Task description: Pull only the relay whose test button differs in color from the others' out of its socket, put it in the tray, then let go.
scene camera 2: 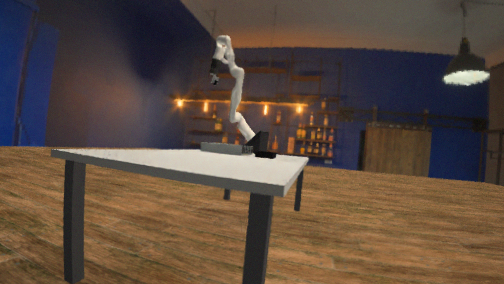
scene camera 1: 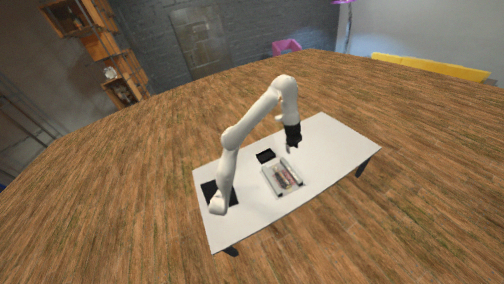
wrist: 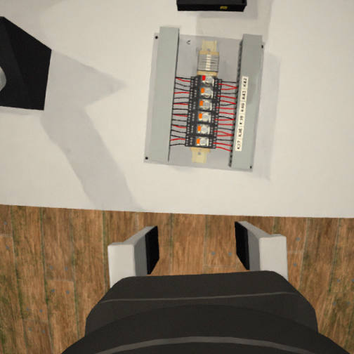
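Where they show: gripper, fingertip midpoint: (scene camera 2: 213,84) (scene camera 1: 292,150); arm's base, link origin: (scene camera 2: 253,140).
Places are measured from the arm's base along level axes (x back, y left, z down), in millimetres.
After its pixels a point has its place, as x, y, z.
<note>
The relay with a red test button (wrist: 207,80) is seated at the top end of a row of several relays in the wrist view. The other relays, such as this one (wrist: 204,117), have orange buttons and sit in the same row. They are on a grey panel (wrist: 182,156) between two wire ducts. The black tray (scene camera 1: 267,161) @(-495, 139, 96) (scene camera 2: 265,155) @(-593, 201, 94) (wrist: 212,7) stands on the table beyond the panel's top end in the wrist view, partly cut off there. My gripper (scene camera 1: 291,149) @(-443, -252, -388) (scene camera 2: 215,81) @(-443, -252, -388) (wrist: 196,240) is open and empty, high above the table, apart from relays and tray.
The grey ducts (wrist: 165,100) (wrist: 248,115) rise along both sides of the relay row, with red and black wires between. A label strip (wrist: 241,114) lies on the right duct. The arm's black base (scene camera 1: 208,189) @(73, 64, -48) (scene camera 2: 261,142) @(-64, 84, 11) (wrist: 25,70) stands on the table (scene camera 1: 250,210) @(-125, -179, 110) (scene camera 2: 175,162) @(-1360, 13, 111) (wrist: 90,165).
</note>
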